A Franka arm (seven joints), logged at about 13 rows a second.
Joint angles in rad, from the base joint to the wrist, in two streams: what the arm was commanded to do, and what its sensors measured. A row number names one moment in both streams.
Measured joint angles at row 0:
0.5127 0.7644 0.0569 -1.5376 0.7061 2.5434 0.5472
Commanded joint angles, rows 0 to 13:
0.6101 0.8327 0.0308 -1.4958 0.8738 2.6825 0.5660
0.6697 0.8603 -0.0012 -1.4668 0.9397 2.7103 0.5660
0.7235 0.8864 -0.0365 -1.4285 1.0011 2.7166 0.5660
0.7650 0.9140 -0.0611 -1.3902 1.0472 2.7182 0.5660
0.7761 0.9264 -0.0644 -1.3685 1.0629 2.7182 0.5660
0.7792 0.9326 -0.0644 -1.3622 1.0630 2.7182 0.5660
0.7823 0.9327 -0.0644 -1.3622 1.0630 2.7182 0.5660
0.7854 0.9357 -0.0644 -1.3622 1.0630 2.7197 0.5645
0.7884 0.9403 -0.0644 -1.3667 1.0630 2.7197 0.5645
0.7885 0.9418 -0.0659 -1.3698 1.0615 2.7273 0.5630
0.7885 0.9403 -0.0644 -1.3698 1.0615 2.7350 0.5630
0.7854 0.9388 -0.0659 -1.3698 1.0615 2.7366 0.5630
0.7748 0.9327 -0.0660 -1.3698 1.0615 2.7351 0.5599
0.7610 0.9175 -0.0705 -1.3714 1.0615 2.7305 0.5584
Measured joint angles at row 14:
0.7789 0.9229 -0.0625 -1.3961 1.0380 2.7366 0.5627
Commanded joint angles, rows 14 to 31:
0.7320 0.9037 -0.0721 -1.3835 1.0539 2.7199 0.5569
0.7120 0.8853 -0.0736 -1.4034 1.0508 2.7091 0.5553
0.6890 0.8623 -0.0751 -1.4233 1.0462 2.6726 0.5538
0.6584 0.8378 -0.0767 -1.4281 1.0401 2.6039 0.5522
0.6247 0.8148 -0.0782 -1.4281 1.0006 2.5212 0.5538
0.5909 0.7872 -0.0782 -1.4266 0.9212 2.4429 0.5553
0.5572 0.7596 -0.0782 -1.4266 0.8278 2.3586 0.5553
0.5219 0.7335 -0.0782 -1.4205 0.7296 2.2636 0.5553
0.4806 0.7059 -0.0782 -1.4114 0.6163 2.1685 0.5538
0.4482 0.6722 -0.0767 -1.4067 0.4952 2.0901 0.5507
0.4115 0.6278 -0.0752 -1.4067 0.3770 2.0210 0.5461
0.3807 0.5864 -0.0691 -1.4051 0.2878 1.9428 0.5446
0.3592 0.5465 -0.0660 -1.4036 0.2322 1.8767 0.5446
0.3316 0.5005 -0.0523 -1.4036 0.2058 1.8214 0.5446
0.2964 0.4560 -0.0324 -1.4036 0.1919 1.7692 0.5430
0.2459 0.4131 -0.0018 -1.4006 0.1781 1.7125 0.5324
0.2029 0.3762 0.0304 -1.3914 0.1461 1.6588 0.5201
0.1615 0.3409 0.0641 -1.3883 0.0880 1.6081 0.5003
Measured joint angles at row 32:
0.2483 0.4180 -0.0163 -1.3690 0.1672 1.6771 0.5290
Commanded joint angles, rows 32 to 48:
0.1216 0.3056 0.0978 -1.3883 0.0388 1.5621 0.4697
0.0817 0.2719 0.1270 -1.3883 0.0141 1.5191 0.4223
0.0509 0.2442 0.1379 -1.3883 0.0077 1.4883 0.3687
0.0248 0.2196 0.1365 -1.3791 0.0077 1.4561 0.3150
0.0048 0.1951 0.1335 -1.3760 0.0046 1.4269 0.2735
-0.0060 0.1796 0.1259 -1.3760 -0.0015 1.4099 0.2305
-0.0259 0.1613 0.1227 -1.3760 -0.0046 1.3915 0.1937
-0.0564 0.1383 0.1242 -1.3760 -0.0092 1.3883 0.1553
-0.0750 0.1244 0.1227 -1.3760 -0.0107 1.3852 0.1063
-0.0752 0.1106 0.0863 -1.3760 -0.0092 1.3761 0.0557
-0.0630 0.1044 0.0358 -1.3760 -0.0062 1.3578 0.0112
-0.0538 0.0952 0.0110 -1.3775 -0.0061 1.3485 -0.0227
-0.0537 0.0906 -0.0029 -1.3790 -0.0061 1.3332 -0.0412
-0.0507 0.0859 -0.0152 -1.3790 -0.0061 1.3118 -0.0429
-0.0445 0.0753 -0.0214 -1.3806 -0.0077 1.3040 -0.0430
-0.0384 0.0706 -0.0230 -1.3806 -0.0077 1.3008 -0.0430
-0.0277 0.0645 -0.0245 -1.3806 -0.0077 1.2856 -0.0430
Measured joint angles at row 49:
-0.0552 0.0980 -0.0156 -1.3646 0.0120 1.3067 -0.0333
